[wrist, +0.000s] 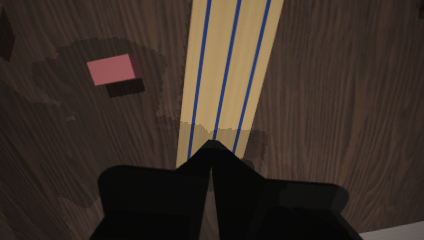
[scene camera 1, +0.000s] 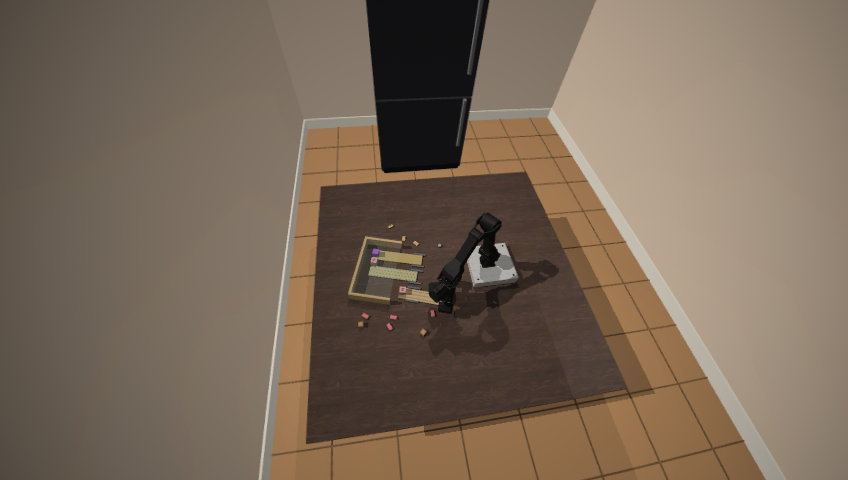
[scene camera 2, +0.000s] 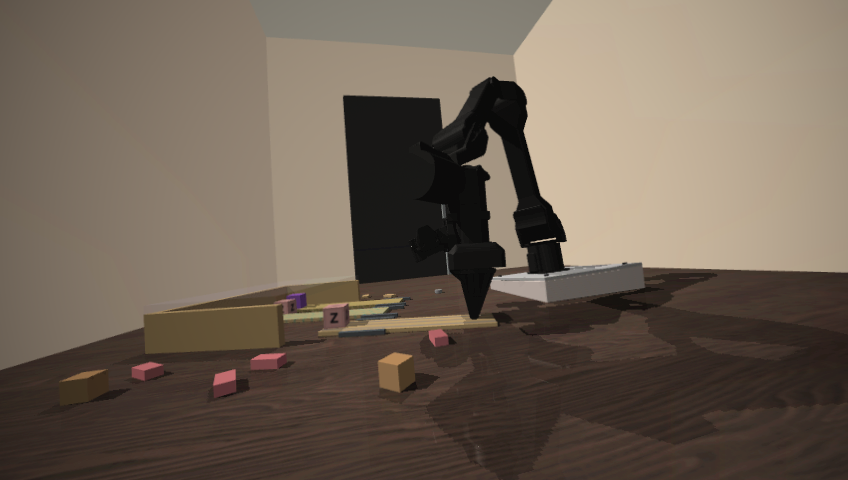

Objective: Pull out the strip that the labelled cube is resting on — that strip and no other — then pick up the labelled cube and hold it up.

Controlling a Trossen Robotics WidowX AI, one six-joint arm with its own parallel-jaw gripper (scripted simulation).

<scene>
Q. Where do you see a tan cube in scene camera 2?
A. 89, 385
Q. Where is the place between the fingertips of my gripper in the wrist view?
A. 212, 145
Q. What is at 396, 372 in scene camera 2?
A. A tan cube.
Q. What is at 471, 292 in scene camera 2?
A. My gripper.
</scene>
